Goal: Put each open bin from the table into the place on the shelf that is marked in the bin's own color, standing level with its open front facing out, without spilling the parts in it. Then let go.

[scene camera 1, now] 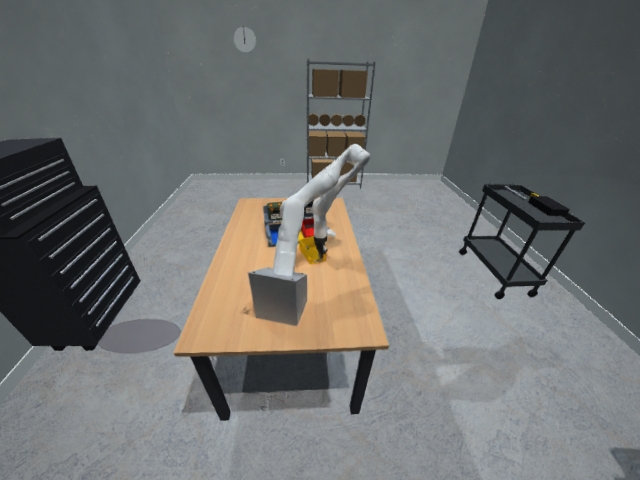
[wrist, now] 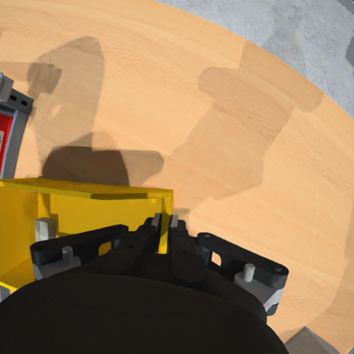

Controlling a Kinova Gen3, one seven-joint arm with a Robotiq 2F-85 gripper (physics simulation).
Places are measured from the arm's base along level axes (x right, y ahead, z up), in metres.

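Pixels of known places: gripper, between the fingertips: (scene camera 1: 320, 257); arm's base, origin of its link: (scene camera 1: 283, 272).
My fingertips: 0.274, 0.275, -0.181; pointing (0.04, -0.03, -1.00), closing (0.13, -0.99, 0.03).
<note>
For each thing: its top centre in the pictures, then the offset to it from my fingertips, as dx, dy, dz. "pt": a spot on its surface instead. Level surfaces: height alone.
- yellow bin, a spot on its surface: (scene camera 1: 310, 249) pt -0.026, +0.128, -0.023
- red bin, a spot on its surface: (scene camera 1: 308, 227) pt +0.029, +0.366, -0.009
- wooden table, height of its surface: dz -0.026
The yellow bin (scene camera 1: 310, 249) (wrist: 100, 212) is at the near right side of the shelf unit (wrist: 16, 140), with a small grey part (wrist: 45, 230) in it. My gripper (scene camera 1: 321, 257) (wrist: 165, 222) is shut on the bin's right end wall in the wrist view, one finger on each side of it. The lower part of the bin is hidden behind the gripper. Whether its underside touches the table cannot be told. The red bin (scene camera 1: 308, 227) (wrist: 4, 142) is in the shelf unit. A blue area (scene camera 1: 273, 237) shows at the shelf unit's left, partly behind the arm.
The wooden table (scene camera 1: 232, 289) (wrist: 210, 30) bears the arm's grey base block (scene camera 1: 279, 298). Dark green and orange items (scene camera 1: 273, 206) show at the far end of the shelf unit. A black cart (scene camera 1: 560, 225) stands right of the table, and a black drawer cabinet (scene camera 1: 25, 258) stands left.
</note>
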